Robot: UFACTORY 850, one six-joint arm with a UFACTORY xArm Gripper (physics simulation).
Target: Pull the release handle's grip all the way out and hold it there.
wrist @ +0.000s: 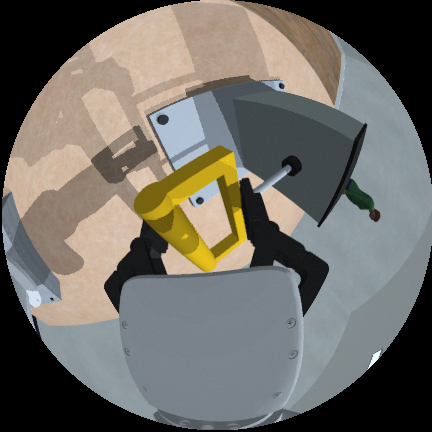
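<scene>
The yellow release handle is a closed loop with a thick round grip on its left side, in the middle of the wrist view. A thin silvery rod runs from behind my right finger, by the handle's flat right bar, to a black collar in the dark grey housing. A stretch of rod shows outside the collar. My gripper is shut on the handle, its fingers wide apart, one beside the round grip and one against the right bar. The left fingertip is partly hidden behind the grip.
The housing stands on a pale metal bracket with dark bolts, on the light tan table top. A grey metal part stands at the left edge. A small figure in green shows beyond the housing. Arm shadows cross the table.
</scene>
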